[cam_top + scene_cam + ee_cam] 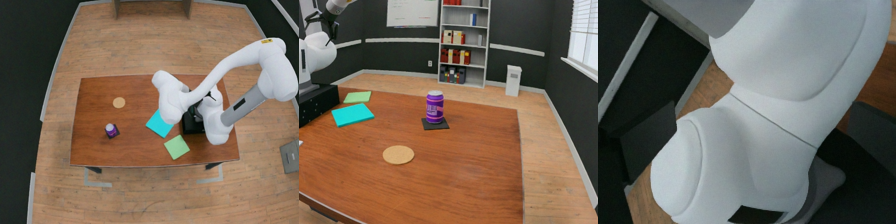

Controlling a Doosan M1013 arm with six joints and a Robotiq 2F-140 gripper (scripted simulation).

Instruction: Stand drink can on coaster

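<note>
The purple drink can lies 66 cm ahead of my hand and 31 cm below it. From my hand the other things lie so: white card 19 cm ahead, 41 cm to the right, 38 cm below; then cyan pad 27 cm ahead, 7 cm to the right, 37 cm below; then green pad 16 cm ahead, 14 cm to the left, 37 cm below.
</note>
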